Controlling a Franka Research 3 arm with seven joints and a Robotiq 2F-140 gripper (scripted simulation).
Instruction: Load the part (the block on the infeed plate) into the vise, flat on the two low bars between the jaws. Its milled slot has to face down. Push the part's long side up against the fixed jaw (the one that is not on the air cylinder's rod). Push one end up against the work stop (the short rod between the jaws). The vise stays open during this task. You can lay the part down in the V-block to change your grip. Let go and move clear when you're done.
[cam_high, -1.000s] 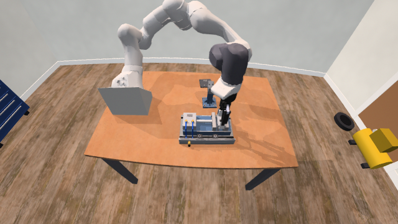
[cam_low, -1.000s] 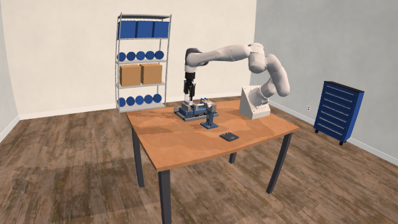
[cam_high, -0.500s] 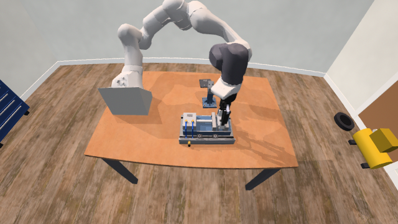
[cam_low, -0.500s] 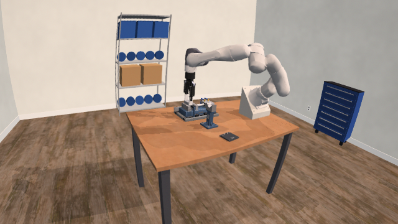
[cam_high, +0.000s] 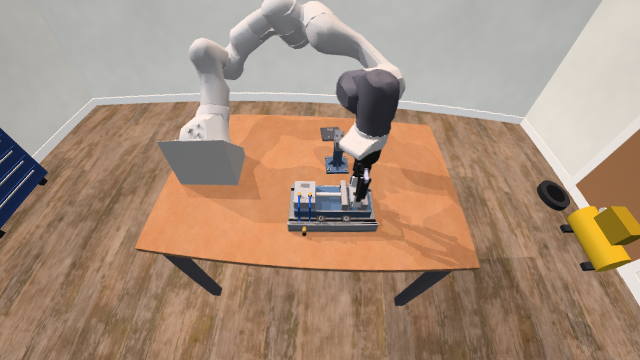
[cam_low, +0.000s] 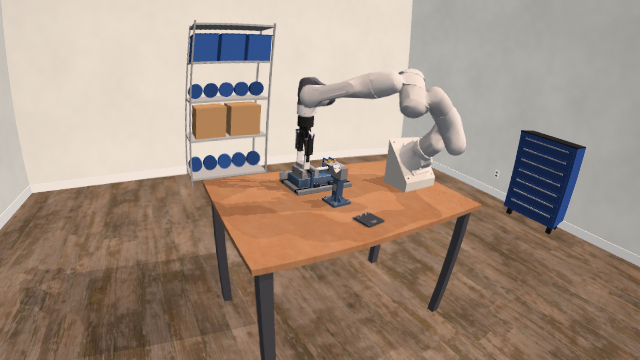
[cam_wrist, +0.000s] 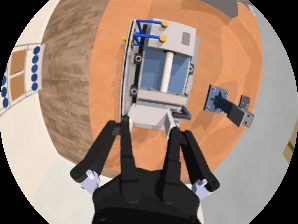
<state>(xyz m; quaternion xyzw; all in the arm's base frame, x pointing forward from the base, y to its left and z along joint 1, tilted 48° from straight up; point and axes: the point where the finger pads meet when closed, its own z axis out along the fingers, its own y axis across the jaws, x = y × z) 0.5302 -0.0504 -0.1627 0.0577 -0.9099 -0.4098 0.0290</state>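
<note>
Right now the part is 30 mm below my hand. The rest, counted from my hand: fixed jaw 30 mm ahead, 20 mm to the left, 40 mm below; air cylinder 170 mm behind, 10 mm to the left, 40 mm below; vise 70 mm behind, 10 mm to the left, 80 mm below.
</note>
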